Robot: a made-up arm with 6 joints.
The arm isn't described. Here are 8 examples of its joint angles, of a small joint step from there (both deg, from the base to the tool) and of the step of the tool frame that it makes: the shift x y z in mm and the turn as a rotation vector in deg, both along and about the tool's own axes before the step.
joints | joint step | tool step
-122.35 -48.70 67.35 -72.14 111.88 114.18 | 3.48 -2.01 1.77 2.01 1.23 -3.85 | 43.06 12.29 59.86 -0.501 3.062 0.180
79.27 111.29 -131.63 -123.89 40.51 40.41 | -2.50 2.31 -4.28 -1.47 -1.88 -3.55 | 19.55 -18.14 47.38 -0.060 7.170 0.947
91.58 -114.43 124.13 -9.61 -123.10 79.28 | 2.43 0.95 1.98 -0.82 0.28 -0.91 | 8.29 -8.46 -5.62 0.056 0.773 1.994
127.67 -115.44 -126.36 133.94 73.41 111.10 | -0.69 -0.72 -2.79 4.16 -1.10 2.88 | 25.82 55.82 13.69 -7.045 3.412 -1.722
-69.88 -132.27 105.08 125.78 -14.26 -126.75 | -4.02 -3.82 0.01 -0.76 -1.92 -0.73 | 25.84 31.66 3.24 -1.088 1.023 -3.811
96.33 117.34 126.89 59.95 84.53 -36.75 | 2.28 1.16 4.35 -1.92 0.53 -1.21 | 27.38 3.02 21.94 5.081 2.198 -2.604
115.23 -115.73 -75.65 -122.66 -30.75 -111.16 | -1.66 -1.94 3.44 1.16 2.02 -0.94 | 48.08 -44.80 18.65 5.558 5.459 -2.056
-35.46 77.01 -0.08 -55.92 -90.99 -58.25 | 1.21 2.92 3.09 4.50 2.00 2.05 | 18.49 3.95 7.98 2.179 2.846 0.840
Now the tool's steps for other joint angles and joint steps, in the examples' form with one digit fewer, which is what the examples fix.
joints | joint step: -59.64 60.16 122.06 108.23 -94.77 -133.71 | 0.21 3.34 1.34 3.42 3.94 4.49
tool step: -7.5 27.7 5.9 -1.27 1.18 -3.85
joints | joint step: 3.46 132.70 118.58 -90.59 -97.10 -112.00 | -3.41 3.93 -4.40 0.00 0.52 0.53
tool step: -18.9 -20.7 28.1 3.68 2.32 7.55
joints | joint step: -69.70 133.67 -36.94 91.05 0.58 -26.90 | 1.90 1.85 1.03 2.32 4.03 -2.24
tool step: -36.7 -54.5 -5.4 2.86 -2.00 5.25
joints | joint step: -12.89 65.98 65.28 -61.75 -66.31 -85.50 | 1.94 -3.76 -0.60 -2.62 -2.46 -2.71
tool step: 6.2 -3.5 -10.8 -0.44 -3.67 -4.54
